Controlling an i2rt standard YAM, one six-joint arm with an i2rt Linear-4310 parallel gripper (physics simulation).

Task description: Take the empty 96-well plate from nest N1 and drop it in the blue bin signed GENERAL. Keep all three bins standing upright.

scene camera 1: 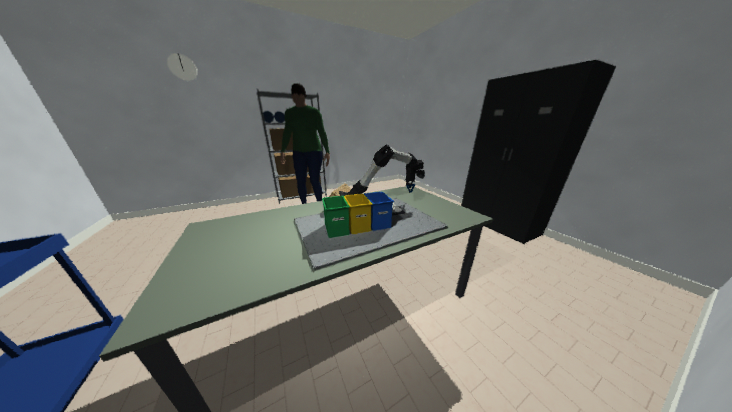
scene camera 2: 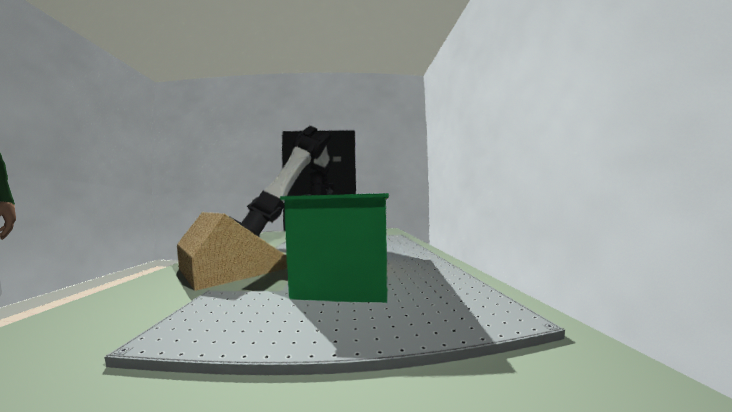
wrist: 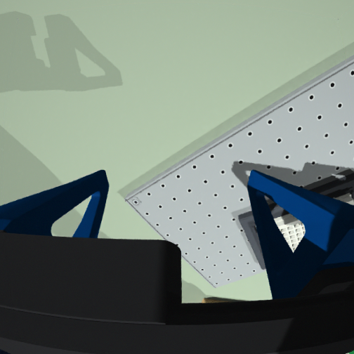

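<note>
My gripper [scene camera 1: 410, 189] [wrist: 177, 177] is open and empty, its blue fingers wide apart, high above the table beyond the bins. The pale 96-well plate [wrist: 292, 231] sits in a dark nest frame [wrist: 251, 240] at the right in the wrist view, partly hidden by the right finger. In scene camera 1 the nest area is largely behind the blue bin. The blue bin [scene camera 1: 381, 222], yellow bin [scene camera 1: 360, 225] and green bin [scene camera 1: 336, 228] [scene camera 2: 335, 250] stand upright side by side; their signs are too small to read. In scene camera 2 the green bin hides the other bins and the nest.
The bins stand on a grey perforated board [scene camera 1: 338, 253] [scene camera 2: 245, 364] [wrist: 200, 200] on the green table [scene camera 1: 230, 255] [scene camera 2: 435, 396] [wrist: 175, 75]. A brown angular block [scene camera 2: 220, 250] lies by the arm's base. A person [scene camera 1: 305, 127] stands behind the table. A black cabinet [scene camera 1: 537, 138] stands right.
</note>
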